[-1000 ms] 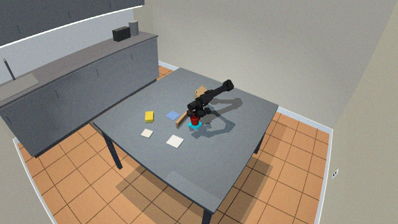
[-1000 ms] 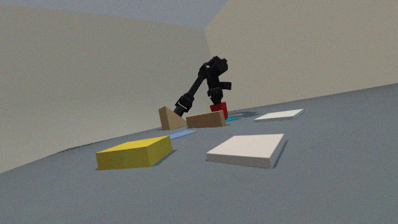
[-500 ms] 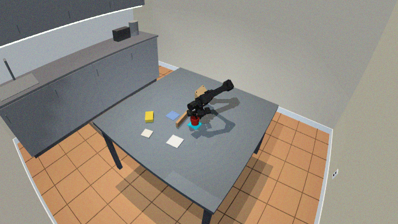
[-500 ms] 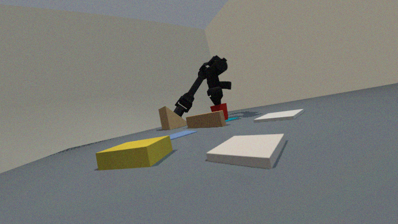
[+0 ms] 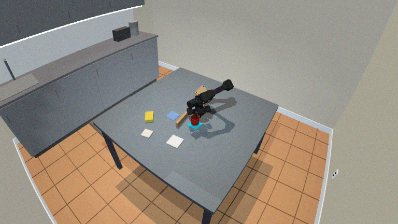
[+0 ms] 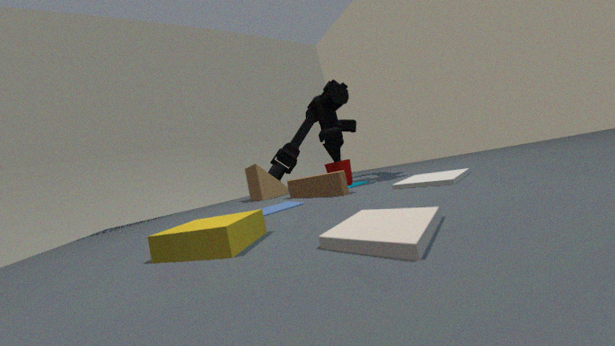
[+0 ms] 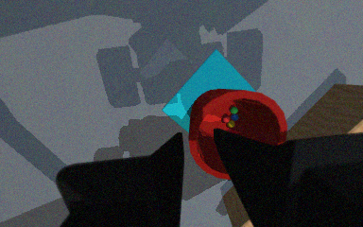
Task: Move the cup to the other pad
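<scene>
Now: the red cup 2 cm ahead of my gripper tip, 2 cm to the right of it and 2 cm below it. From my gripper tip the other things lie so: wooden bar 6 cm ahead, 12 cm to the right, 5 cm below; then teal pad 3 cm ahead, 1 cm to the right, 7 cm below; then light blue pad 8 cm ahead, 23 cm to the right, 7 cm below.
</scene>
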